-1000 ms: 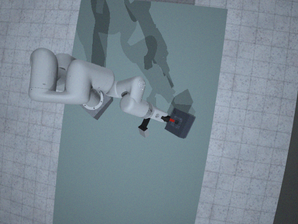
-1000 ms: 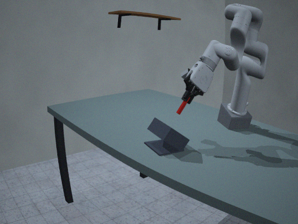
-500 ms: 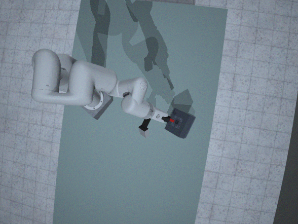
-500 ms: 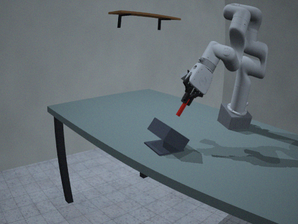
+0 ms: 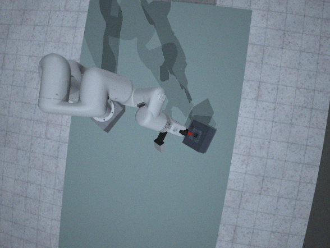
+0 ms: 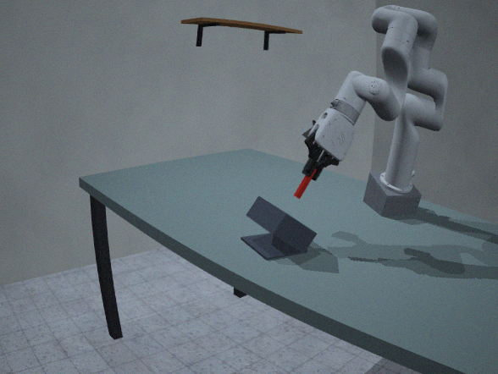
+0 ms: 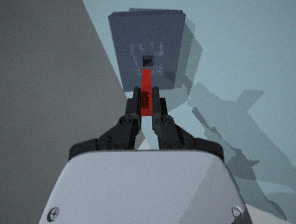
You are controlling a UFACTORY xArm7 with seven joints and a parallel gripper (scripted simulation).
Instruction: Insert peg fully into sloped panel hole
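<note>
My hand is 9 cm short of the dark base plate, 1 cm to the left of it and 18 cm above it. Also, from my hand: red peg: 2 cm ahead, 3 cm below.
</note>
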